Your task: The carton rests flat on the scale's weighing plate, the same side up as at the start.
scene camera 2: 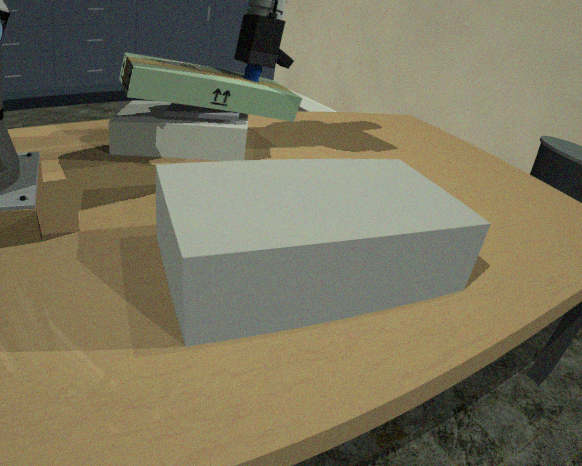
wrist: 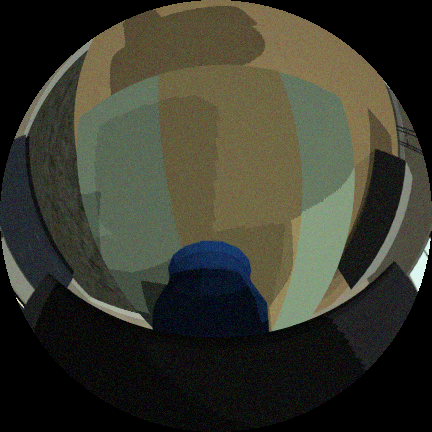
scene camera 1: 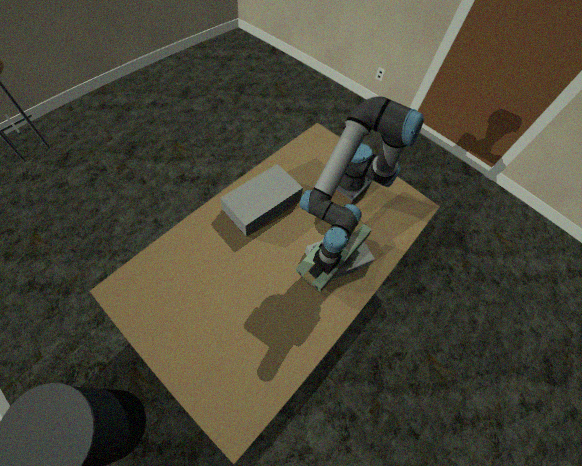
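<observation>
A flat green carton with a brown tape strip along its top hangs tilted over the scale. In scene camera 2 its right end is lower and sticks out past the scale's right side; its left end is raised. The arrows on its side point up. Its underside is close to the dark weighing plate; whether they touch is unclear. My gripper, a blue suction cup, is on the carton's top face near the lower end and holds it. The cup is hidden in scene camera 1.
A large grey box stands on the wooden table, apart from the scale. The arm's base is at the table's far end. A dark round bin stands off the table.
</observation>
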